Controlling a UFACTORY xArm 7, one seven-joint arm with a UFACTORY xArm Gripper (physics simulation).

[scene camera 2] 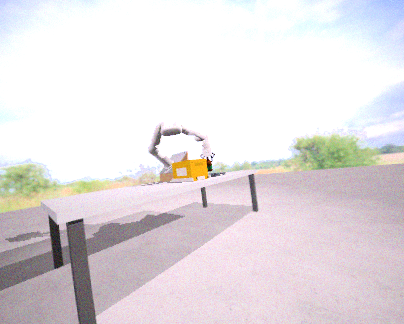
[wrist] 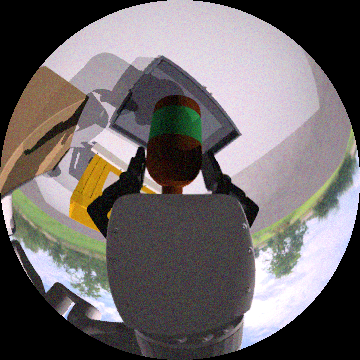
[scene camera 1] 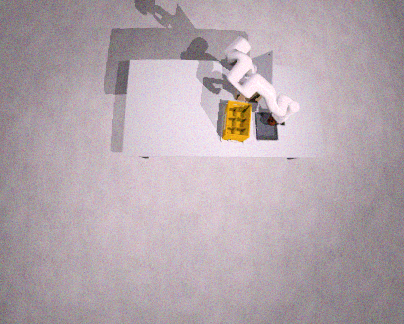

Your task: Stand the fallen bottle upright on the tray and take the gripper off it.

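Pixels of known places: gripper, fingertip midpoint: (scene camera 2: 208, 162) (wrist: 174, 156) (scene camera 1: 273, 120); arm's base at its link origin: (scene camera 2: 170, 165) (scene camera 1: 250, 72).
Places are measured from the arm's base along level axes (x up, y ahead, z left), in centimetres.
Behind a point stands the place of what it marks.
The brown bottle with a green band (scene camera 1: 271, 120) @[x 2.6, y 42.4, z 13.8 cm] (scene camera 2: 210, 166) @[x -7.1, y 42.8, z 17.9 cm] (wrist: 175, 135) @[x -2.5, y 38.3, z 20.4 cm] is between the two black fingers of my gripper (scene camera 2: 209, 157) @[x -2.7, y 40.2, z 18.1 cm] (wrist: 174, 156) @[x -2.7, y 40.2, z 18.1 cm], which is shut on it. In the wrist view its neck points toward the gripper body and its base points away, over the tray. In scene camera 2 it looks about upright, but it is too small to tell its exact tilt. The dark grey tray (scene camera 1: 267, 133) @[x -16.7, y 47.5, z 19.2 cm] (scene camera 2: 218, 174) @[x -15.8, y 54.3, z 14.0 cm] (wrist: 155, 82) @[x -16.8, y 31.6, z 22.3 cm] lies below the bottle. The bottle appears raised over the tray; the size of the gap is unclear. The arm partly hides the gripper in scene camera 1.
A yellow crate with compartments (scene camera 1: 242, 104) @[x -0.9, y 28.5, z -7.8 cm] (scene camera 2: 190, 170) @[x -8.5, y 52.6, z -22.3 cm] (wrist: 92, 191) @[x -4.1, y 32.7, z -1.2 cm] stands beside the tray, on its left in scene camera 1. An open cardboard box (scene camera 2: 165, 177) @[x -13.1, y -1.1, z -7.7 cm] (wrist: 45, 102) @[x -6.1, y 13.8, z 12.0 cm] stands behind the crate, near the arm's base. A grey panel (scene camera 1: 266, 67) @[x 9.9, y 2.0, z 9.6 cm] rises beside the arm.
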